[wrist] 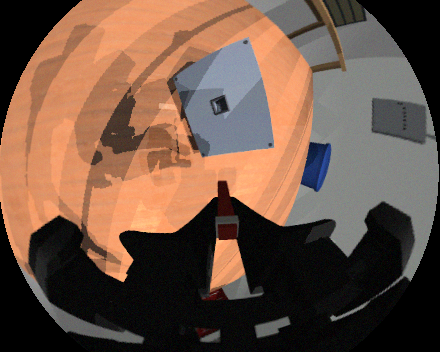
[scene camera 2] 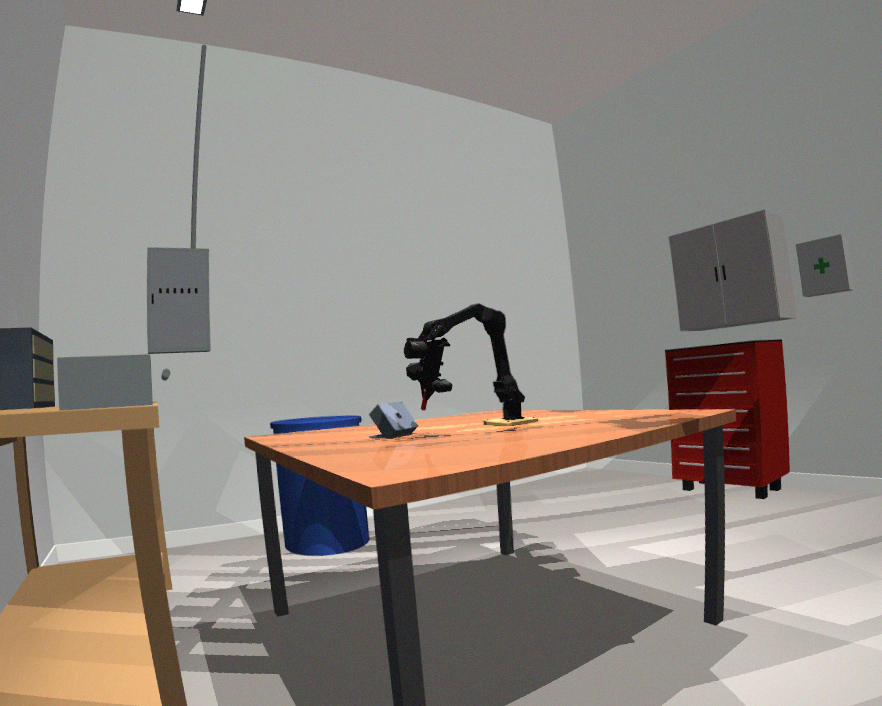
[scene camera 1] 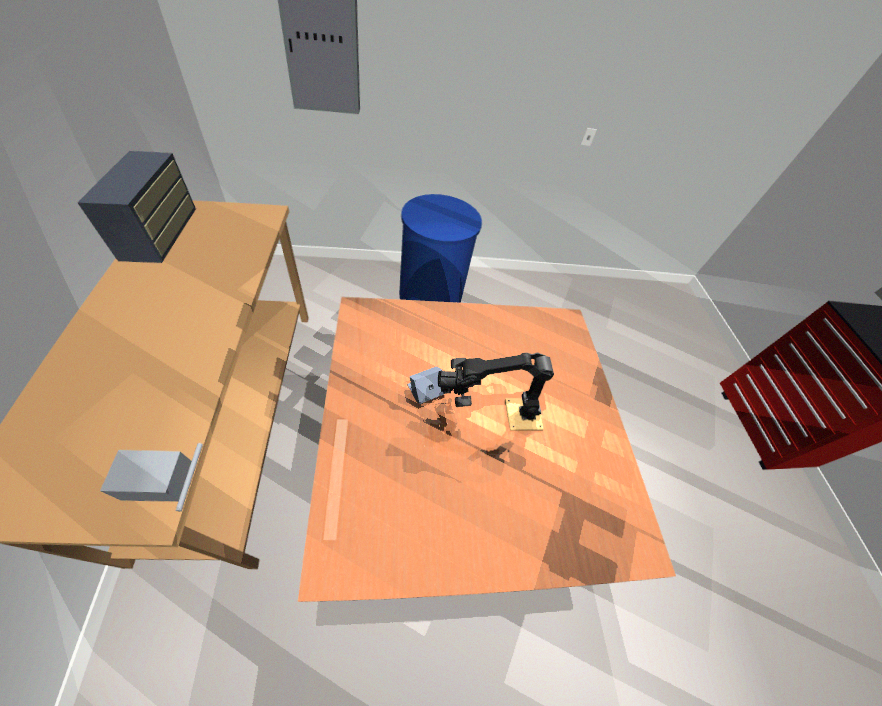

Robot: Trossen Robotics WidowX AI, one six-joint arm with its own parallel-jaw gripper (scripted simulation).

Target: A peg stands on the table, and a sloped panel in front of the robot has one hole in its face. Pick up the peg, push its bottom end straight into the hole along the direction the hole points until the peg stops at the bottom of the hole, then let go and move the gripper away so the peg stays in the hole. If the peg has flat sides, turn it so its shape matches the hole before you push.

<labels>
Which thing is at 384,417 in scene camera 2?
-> A panel.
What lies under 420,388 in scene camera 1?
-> A panel.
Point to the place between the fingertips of the gripper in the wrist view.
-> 223,201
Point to a panel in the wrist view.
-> At 232,71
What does the gripper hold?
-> A red peg.
</labels>
